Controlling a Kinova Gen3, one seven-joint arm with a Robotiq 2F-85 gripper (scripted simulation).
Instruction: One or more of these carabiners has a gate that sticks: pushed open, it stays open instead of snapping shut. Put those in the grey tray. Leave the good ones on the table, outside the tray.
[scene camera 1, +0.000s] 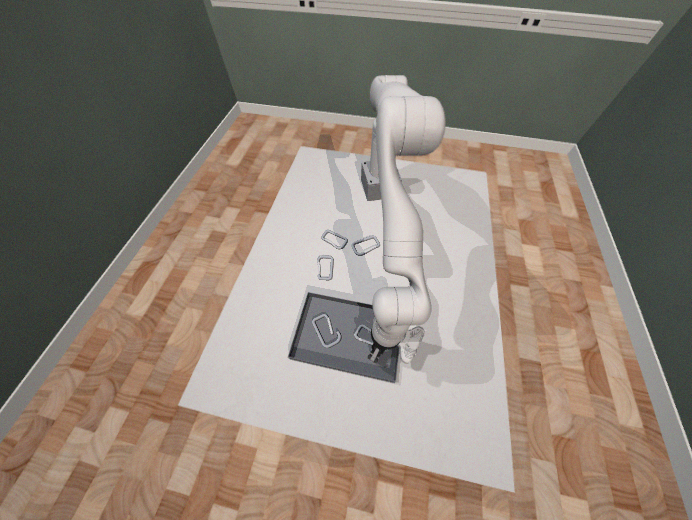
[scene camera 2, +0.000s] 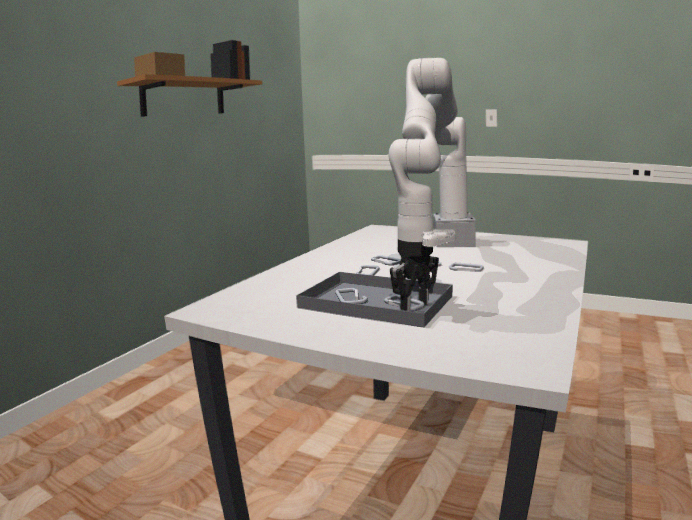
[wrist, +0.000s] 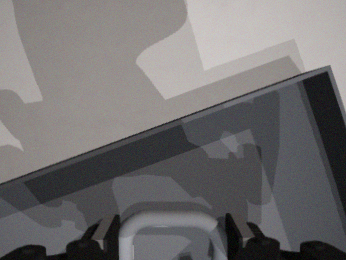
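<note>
I see my gripper (scene camera 2: 414, 308), and in the wrist view there is the gripper (wrist: 172, 232) again. A grey tray (scene camera 1: 350, 355) is here as well; scene camera 2 shows the tray (scene camera 2: 321, 297), and so does the wrist view, with the tray (wrist: 267, 155) in it.
</note>
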